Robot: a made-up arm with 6 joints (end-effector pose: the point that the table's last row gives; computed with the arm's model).
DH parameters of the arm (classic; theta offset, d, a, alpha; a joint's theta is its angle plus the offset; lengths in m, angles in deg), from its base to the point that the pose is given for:
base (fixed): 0 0.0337 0 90
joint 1: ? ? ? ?
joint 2: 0 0.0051 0.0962 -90
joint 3: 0 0.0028 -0.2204 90
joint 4: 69.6 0 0.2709 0
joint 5: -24.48 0 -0.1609 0
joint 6: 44.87 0.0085 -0.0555 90
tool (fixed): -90 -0.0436 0 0
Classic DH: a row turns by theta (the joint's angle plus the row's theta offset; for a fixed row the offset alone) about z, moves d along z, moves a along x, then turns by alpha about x.
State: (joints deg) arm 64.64 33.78 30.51 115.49 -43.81 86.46
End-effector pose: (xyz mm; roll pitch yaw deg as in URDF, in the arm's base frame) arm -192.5 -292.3 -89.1 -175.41 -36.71 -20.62
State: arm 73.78 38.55 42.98 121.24 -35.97 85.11
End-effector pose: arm -247.4 -253.0 -140.4 177.57 -33.61 -30.67
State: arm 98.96 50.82 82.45 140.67 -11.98 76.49
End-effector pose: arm -279.9 -69.0 -296.3 161.95 -13.14 -52.10
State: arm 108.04 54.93 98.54 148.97 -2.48 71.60
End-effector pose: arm -253.5 13.0 -338.4 156.61 -1.99 -54.08
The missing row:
joint 1: 90 0.0697 0.2211 -90
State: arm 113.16 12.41 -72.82 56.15 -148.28 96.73
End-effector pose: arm -282.0 190.7 452.8 170.54 5.47 168.10
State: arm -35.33 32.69 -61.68 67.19 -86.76 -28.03
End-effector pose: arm 436.7 -88.4 -298.6 19.78 -19.27 30.24
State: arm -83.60 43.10 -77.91 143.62 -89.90 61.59
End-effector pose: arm 485.0 -294.1 -252.8 -119.70 7.39 42.35
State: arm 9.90 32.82 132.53 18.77 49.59 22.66
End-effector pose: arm -120.5 89.7 331.9 139.95 46.58 -144.47
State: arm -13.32 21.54 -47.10 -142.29 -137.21 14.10
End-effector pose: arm 88.4 -429.4 494.9 -119.06 -30.41 18.17
